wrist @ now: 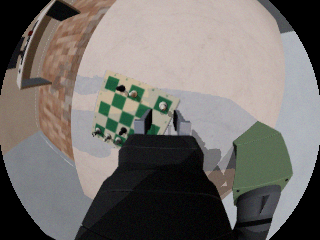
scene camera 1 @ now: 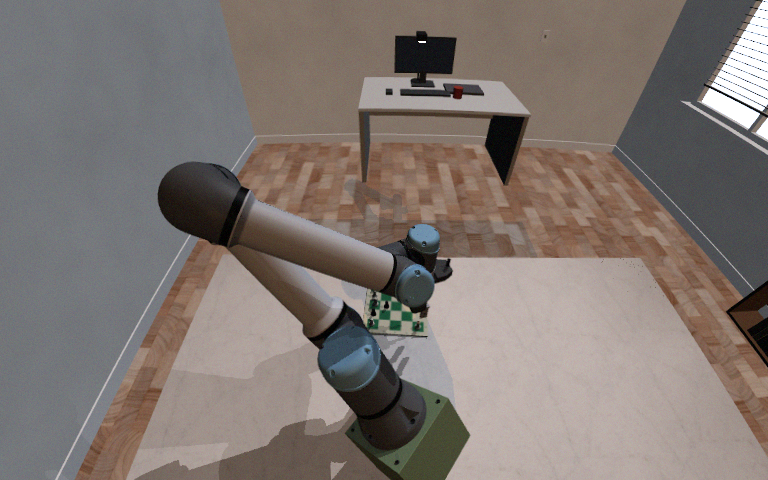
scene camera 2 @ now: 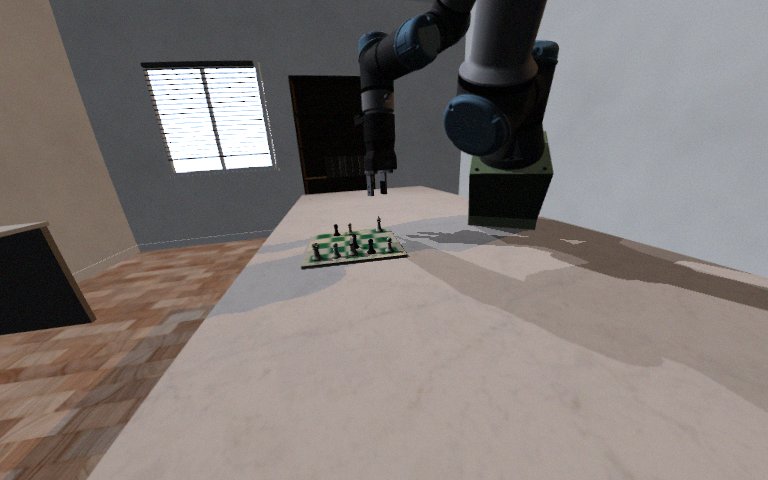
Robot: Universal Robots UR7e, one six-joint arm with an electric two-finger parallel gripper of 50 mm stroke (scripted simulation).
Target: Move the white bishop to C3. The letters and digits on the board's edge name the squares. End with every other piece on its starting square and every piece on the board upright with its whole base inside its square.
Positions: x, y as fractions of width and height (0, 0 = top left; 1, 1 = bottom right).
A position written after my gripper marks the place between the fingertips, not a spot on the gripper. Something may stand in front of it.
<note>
I see my gripper (wrist: 0.51, 0.49) and a green-and-white chessboard (scene camera 2: 0.42, 0.50).
The green-and-white chessboard shows as well in the wrist view (wrist: 0.36, 0.46) and in scene camera 1 (scene camera 1: 0.52, 0.67).
</note>
